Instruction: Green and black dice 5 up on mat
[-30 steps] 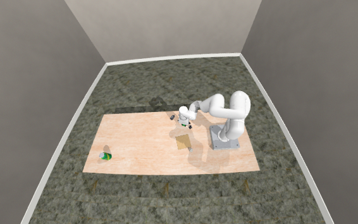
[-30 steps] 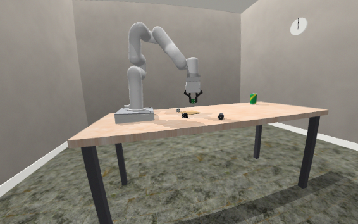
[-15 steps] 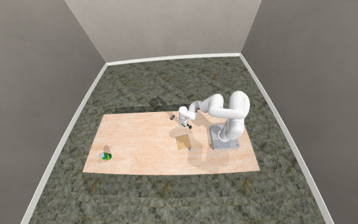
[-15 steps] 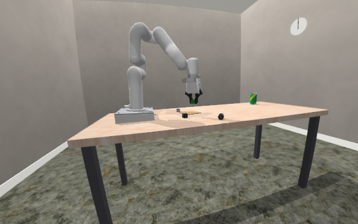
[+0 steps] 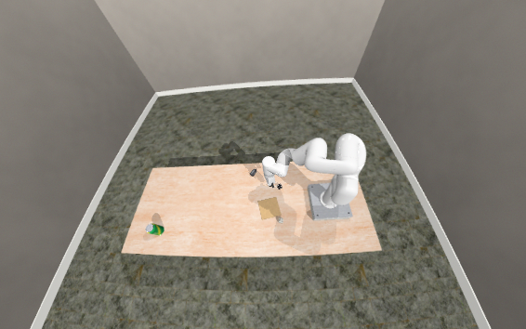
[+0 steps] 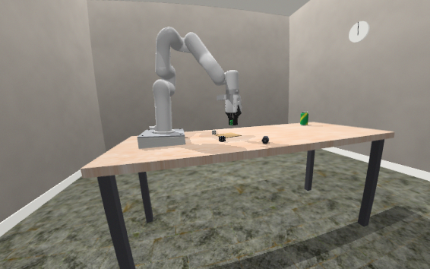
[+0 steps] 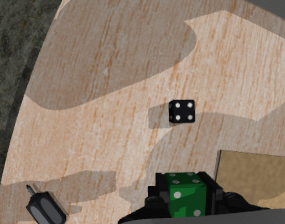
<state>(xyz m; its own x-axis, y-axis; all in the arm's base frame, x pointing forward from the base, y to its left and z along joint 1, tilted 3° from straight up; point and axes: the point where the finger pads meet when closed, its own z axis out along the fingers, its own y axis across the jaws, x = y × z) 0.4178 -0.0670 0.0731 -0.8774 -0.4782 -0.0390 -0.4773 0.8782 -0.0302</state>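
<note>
Now: hand 10 cm above the black die, 7 cm past it and 2 cm to the left of it. Also, from my hand: green die 1 cm below; dark tool 15 cm ahead, 13 cm to the right, 9 cm below; tan mat 15 cm to the left, 11 cm below, 1 cm behind.
</note>
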